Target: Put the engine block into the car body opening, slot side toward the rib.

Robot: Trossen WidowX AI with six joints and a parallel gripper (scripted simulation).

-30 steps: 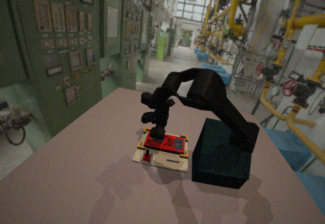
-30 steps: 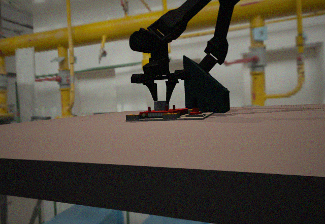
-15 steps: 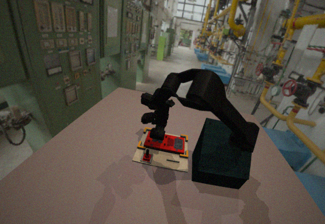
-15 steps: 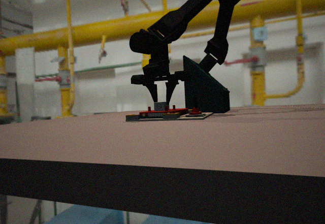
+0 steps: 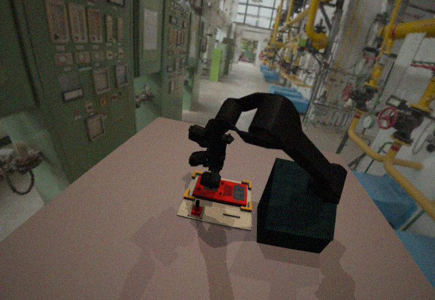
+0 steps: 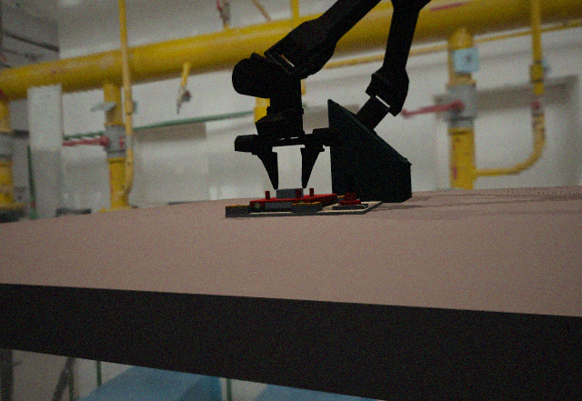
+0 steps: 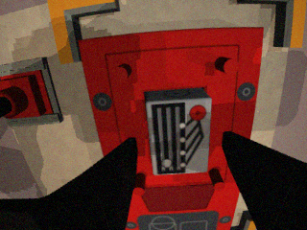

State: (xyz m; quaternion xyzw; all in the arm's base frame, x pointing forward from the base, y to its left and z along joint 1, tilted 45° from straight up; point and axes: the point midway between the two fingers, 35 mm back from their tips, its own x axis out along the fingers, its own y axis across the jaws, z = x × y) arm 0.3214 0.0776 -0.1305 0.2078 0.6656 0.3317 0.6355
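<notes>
My gripper tip is now 2 cm above the grey engine block. The rest, counted from my gripper tip: dark peg (1 cm ahead, 11 cm to the left, 1 cm below); beige base plate (3 cm behind, 1 cm to the left, 3 cm below).
</notes>
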